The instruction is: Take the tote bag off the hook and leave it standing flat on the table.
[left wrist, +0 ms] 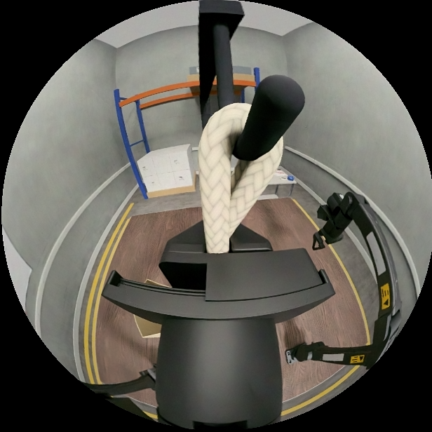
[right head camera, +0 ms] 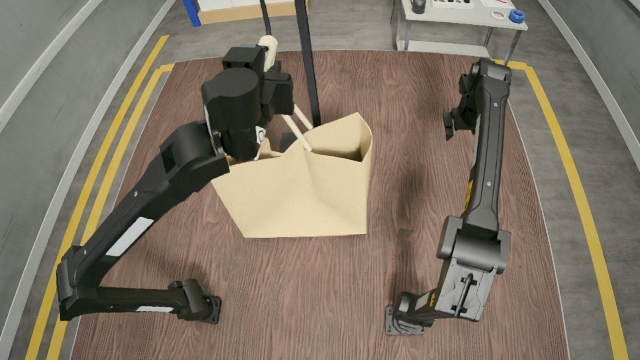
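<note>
The cream tote bag (right head camera: pixel 300 200) (left wrist: pixel 147 327) is upright below the hook, its front creased; whether its base touches the table is unclear. Its rope handles (right head camera: pixel 269 47) (left wrist: pixel 215 175) loop over the black hook (left wrist: pixel 272 115). My left gripper (right head camera: pixel 275 75) (left wrist: pixel 217 214) is shut on the handles just below the hook, pinching the strands together. In the right head camera, the left wrist hides part of the bag's left opening. My right gripper (right head camera: pixel 450 125) (left wrist: pixel 320 246) is open and empty, to the right of the bag and well away from it.
The black stand's post (right head camera: pixel 307 60) rises behind the bag from the brown wood table top (right head camera: pixel 310 290). Beyond the table are a white side table (right head camera: pixel 460 19) with small items and, in the left wrist view, a blue and orange rack (left wrist: pixel 126 130) with white boxes (left wrist: pixel 167 167).
</note>
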